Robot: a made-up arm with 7 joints. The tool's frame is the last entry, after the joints.
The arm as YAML. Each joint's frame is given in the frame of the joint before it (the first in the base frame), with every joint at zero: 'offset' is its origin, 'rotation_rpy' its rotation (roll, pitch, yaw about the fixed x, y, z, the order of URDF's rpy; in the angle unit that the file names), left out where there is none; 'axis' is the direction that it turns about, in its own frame. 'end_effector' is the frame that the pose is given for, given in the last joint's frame.
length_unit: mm
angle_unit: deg
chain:
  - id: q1
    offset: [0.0, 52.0, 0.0]
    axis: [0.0, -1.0, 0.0]
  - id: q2
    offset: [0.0, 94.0, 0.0]
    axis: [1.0, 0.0, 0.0]
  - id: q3
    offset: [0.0, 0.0, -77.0]
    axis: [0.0, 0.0, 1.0]
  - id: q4
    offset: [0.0, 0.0, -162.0]
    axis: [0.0, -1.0, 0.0]
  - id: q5
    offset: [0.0, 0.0, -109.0]
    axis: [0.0, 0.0, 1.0]
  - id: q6
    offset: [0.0, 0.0, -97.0]
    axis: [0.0, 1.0, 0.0]
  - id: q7
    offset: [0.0, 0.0, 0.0]
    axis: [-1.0, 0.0, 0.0]
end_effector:
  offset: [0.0, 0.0, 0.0]
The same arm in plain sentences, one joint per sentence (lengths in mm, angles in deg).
The arm has seven revolute joints in a row. What follows holds with every joint at zero, and every direction is one of the base frame's. The first joint sits 52.0 mm along +y from the base frame's origin and rotates about -y. The second joint sits 94.0 mm along +y from the first joint and rotates about +x. The third joint sits 77.0 mm along -z from the second joint and rotates about +z. The fourth joint sits 162.0 mm along -z from the third joint and rotates about -y. The fifth joint sits 109.0 mm along -z from the fourth joint and rotates about +z. The sixth joint sits 97.0 mm along -z from the fifth joint and rotates about +y. The seventh joint sits at the same point as the sixth joint and rotates about -x. The tool frame, which is the frame that the pose is given for, sits at the same point as the seventh joint; its axes are parallel to the base frame's.
